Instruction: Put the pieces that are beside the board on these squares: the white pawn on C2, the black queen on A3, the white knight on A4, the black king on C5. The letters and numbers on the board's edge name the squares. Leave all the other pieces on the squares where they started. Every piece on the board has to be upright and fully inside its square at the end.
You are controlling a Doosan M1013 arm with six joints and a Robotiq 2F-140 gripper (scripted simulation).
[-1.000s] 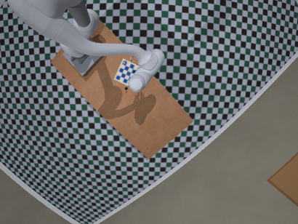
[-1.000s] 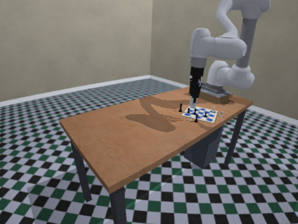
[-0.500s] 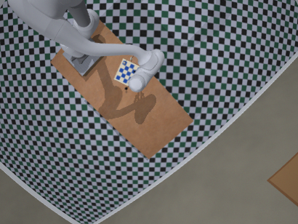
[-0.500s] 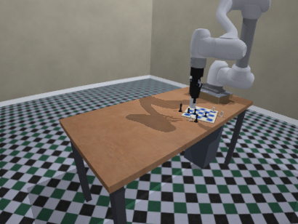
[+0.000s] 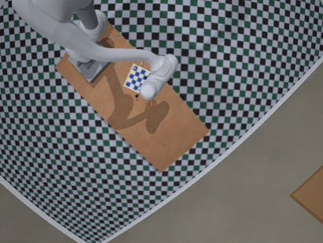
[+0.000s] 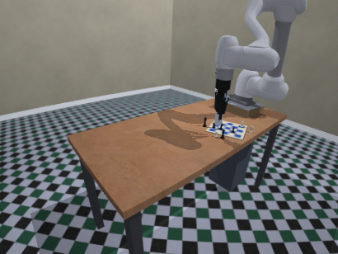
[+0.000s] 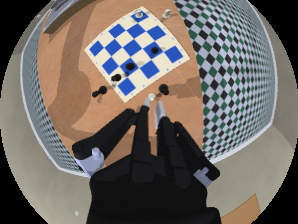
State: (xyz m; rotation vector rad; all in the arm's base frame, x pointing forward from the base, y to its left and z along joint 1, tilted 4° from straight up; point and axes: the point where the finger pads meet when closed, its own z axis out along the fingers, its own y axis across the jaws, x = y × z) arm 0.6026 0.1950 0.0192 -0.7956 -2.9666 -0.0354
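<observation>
Right now the small white piece is 9 cm below my hand. The rest, counted from my hand: black chess piece: 13 cm to the right, 8 cm below, 5 cm behind; blue-and-white chessboard: 14 cm behind, 10 cm below, 2 cm to the right; white knight: 23 cm behind, 10 cm to the left, 9 cm below.
</observation>
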